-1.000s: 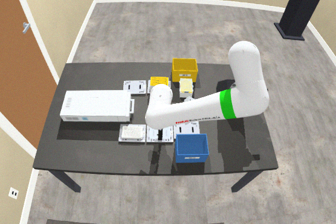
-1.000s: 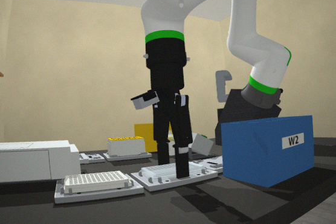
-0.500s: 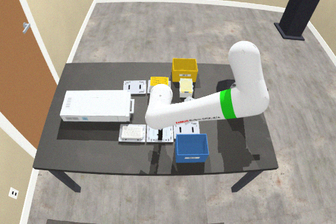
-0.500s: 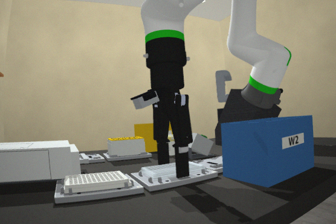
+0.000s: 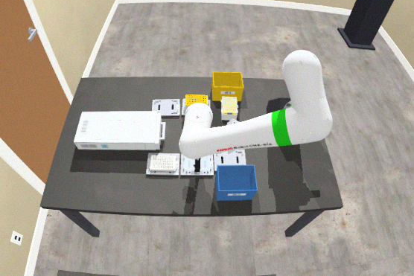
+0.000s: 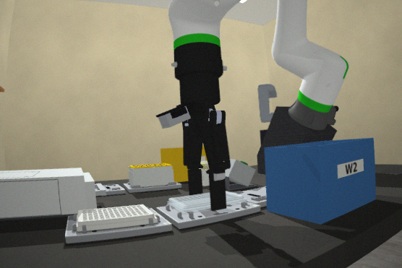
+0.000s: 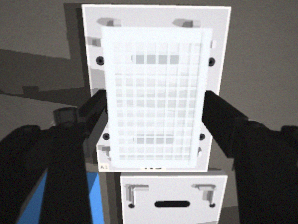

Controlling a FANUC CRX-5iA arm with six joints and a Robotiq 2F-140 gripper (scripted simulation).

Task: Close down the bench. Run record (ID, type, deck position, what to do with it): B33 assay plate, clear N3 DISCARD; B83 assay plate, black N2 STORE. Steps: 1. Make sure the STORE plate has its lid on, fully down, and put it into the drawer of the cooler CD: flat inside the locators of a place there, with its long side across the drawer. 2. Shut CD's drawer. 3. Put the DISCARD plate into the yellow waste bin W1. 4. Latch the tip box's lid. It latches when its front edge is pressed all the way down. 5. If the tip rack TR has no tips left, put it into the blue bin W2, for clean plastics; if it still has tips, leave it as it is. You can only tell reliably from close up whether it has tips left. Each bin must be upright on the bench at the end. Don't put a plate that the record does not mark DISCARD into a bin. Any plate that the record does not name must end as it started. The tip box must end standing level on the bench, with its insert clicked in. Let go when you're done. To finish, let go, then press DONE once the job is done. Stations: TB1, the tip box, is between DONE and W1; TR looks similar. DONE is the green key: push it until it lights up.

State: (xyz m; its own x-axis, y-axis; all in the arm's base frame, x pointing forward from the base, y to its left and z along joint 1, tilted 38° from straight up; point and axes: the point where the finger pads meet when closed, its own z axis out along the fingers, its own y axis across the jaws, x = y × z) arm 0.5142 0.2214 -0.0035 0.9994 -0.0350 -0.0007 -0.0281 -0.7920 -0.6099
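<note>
Right now the nest N3 is 40 mm below my hand. From my hand the other things lie so: blue bin W2 (180 mm behind, 140 mm to the left, 10 mm below); then white well plate (170 mm ahead, 20 mm below); then DONE key block (210 mm behind, 200 mm to the right, 10 mm above).
</note>
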